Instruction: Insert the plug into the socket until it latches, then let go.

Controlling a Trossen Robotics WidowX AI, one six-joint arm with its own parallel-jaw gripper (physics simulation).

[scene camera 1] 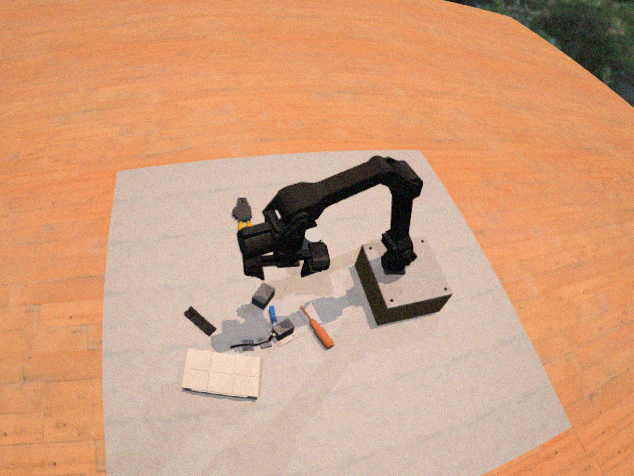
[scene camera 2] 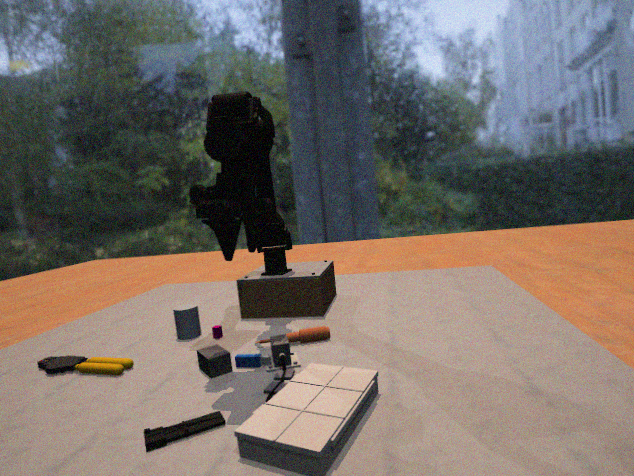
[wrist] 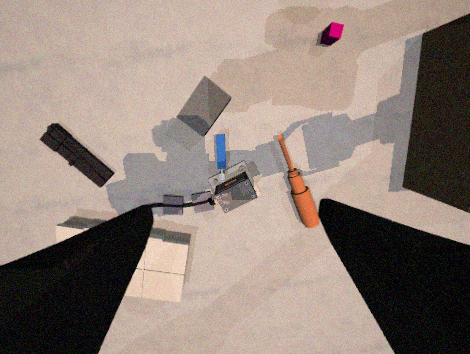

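Pixels of known places: gripper, fingertip midpoint: [scene camera 1: 282, 277] [scene camera 2: 241, 256] [wrist: 236, 209]; arm's base, link origin: [scene camera 1: 393, 265] [scene camera 2: 276, 272].
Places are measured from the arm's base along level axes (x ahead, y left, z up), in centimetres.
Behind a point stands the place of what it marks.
Note:
The plug [scene camera 1: 272, 314] @(y 11.1, x 34.1, z -8.3 cm) [scene camera 2: 248, 360] @(y 11.0, x 34.5, z -9.0 cm) [wrist: 221, 151] @(y 10.5, x 33.9, z -8.3 cm) has a blue body and a pale metallic tip. It lies beside the socket, its tip over the edge of the socket's base plate and outside the slot in the wrist view. The socket [scene camera 1: 283, 328] @(y 16.5, x 31.5, z -6.1 cm) [scene camera 2: 280, 352] @(y 17.2, x 33.7, z -7.4 cm) [wrist: 237, 194] @(y 15.7, x 31.3, z -6.0 cm) is a grey and black housing on a light plate, with an orange-rimmed slot and a black cable at its side. My gripper [scene camera 1: 283, 276] @(y 10.9, x 32.6, z 9.5 cm) [scene camera 2: 240, 254] @(y 10.9, x 32.6, z 9.5 cm) [wrist: 236, 209] @(y 10.9, x 32.6, z 9.5 cm) is open and empty, high above the mat. Its two black fingers stand wide apart, well clear of plug and socket.
A grey block [scene camera 1: 263, 295] @(y 5.9, x 36.5, z -6.9 cm) [scene camera 2: 214, 360] @(y 7.1, x 38.9, z -7.4 cm) [wrist: 205, 106] @(y 5.0, x 36.2, z -6.9 cm) stands near the plug. An orange screwdriver [scene camera 1: 321, 333] @(y 17.2, x 21.2, z -7.8 cm) [scene camera 2: 309, 335] @(y 17.7, x 22.0, z -8.7 cm) [wrist: 304, 204] @(y 17.1, x 21.2, z -7.7 cm) lies beside the socket. A tiled box [scene camera 1: 221, 373] @(y 29.4, x 47.6, z -7.0 cm) [scene camera 2: 309, 404] @(y 29.2, x 49.4, z -7.0 cm), black bar [scene camera 1: 199, 321] @(y 13.5, x 54.3, z -9.5 cm) [wrist: 77, 155] @(y 12.9, x 54.0, z -9.3 cm), yellow-handled pliers [scene camera 2: 102, 364] @(y -16.0, x 43.1, z -8.4 cm), grey cylinder [scene camera 2: 187, 322] @(y -11.6, x 23.6, z -6.4 cm) and magenta piece [scene camera 2: 217, 331] @(y -4.8, x 22.0, z -8.8 cm) [wrist: 332, 33] @(y -5.0, x 21.7, z -7.9 cm) surround them.

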